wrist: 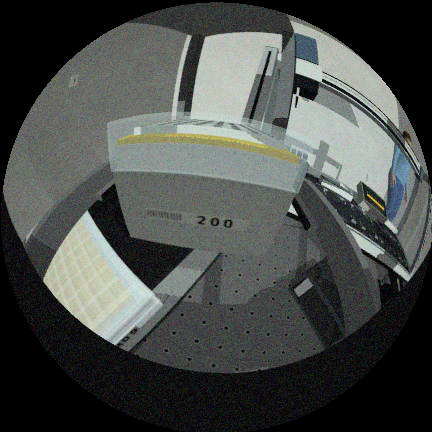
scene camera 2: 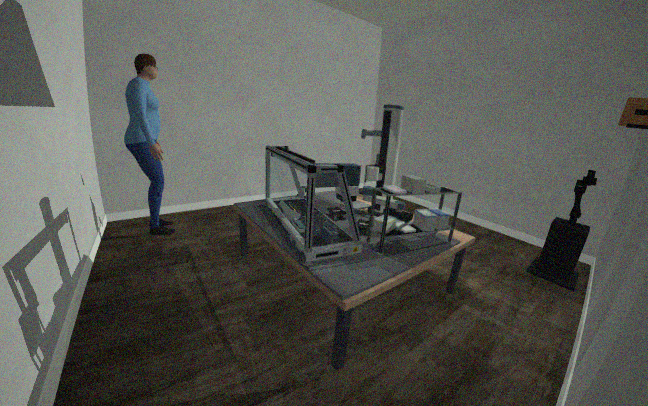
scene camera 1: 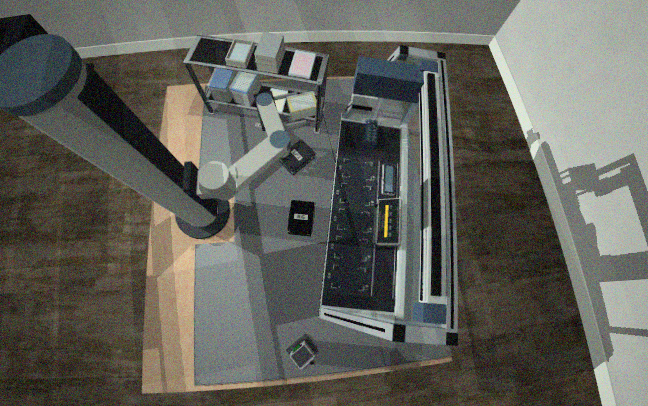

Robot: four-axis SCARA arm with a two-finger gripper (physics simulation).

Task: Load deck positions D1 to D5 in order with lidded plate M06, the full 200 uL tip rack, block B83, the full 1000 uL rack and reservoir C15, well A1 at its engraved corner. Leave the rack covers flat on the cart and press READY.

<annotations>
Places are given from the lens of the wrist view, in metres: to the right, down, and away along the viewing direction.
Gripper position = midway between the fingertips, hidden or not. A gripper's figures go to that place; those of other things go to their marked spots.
my gripper [wrist: 208, 168]: -0.01, -0.04, 0.11
dark cart bay [wrist: 150, 261]: -0.04, 0.02, 0.07
gantry frame [wrist: 255, 101]: 0.09, -0.27, 0.25
The marked spots on the dark cart bay and the gantry frame are 0.36 m apart.
</annotations>
